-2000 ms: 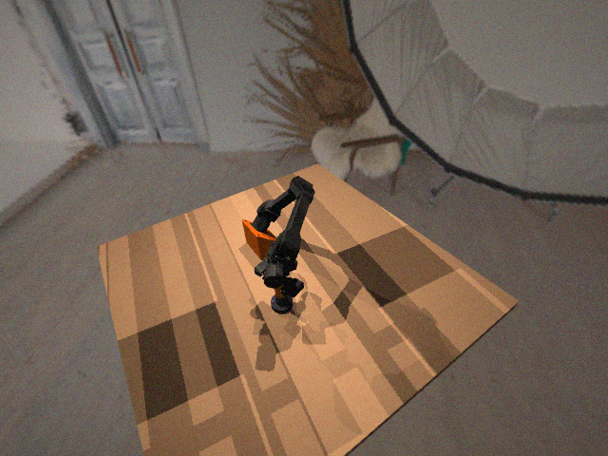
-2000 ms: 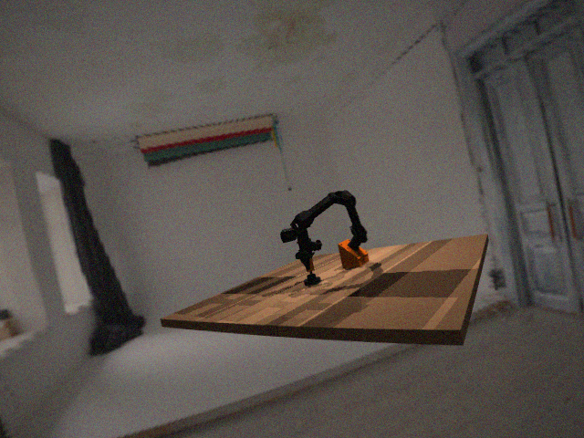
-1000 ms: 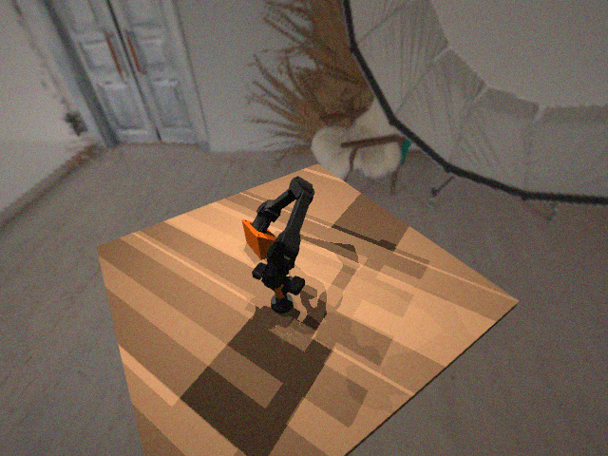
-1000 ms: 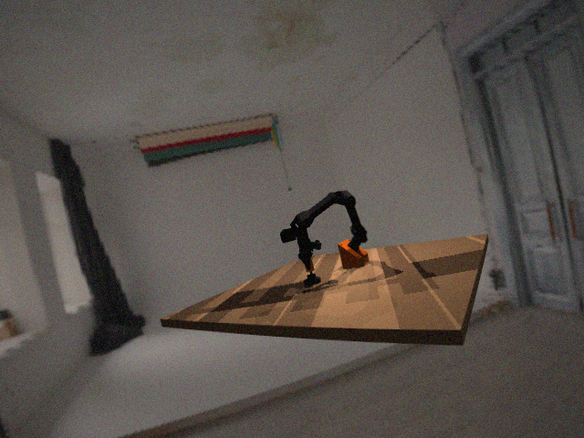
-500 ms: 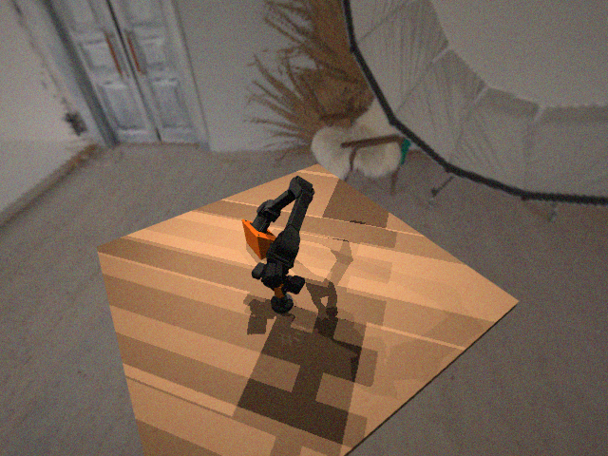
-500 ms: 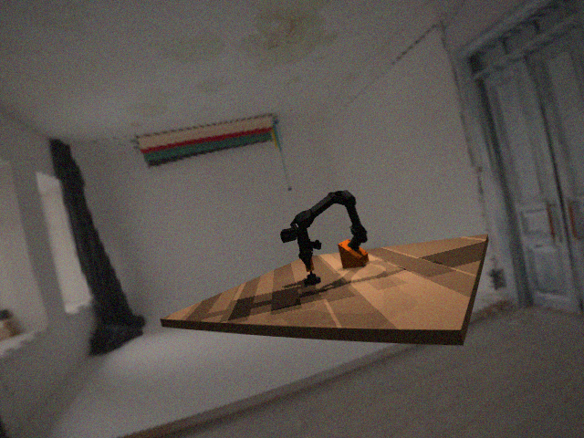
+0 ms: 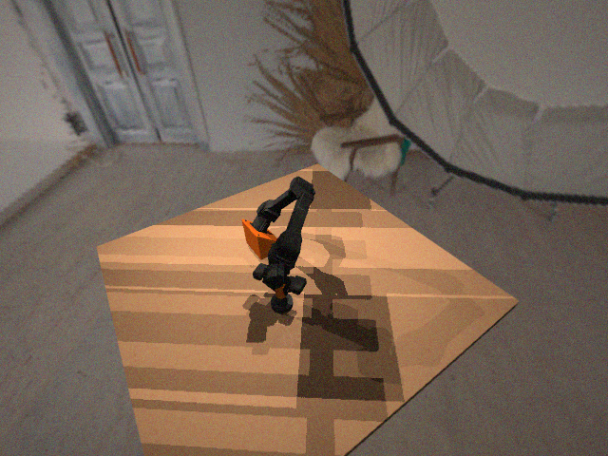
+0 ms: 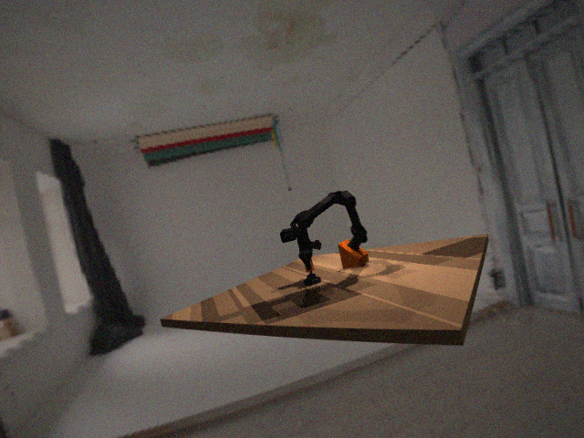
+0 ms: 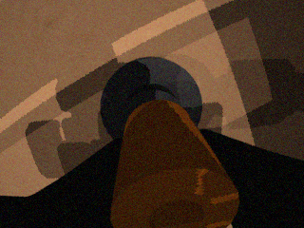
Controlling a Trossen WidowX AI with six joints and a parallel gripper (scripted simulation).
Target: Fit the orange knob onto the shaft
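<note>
The orange knob lies 2 cm above my gripper tip. From my gripper tip the other things lie so: pedestal: 4 cm below.
</note>
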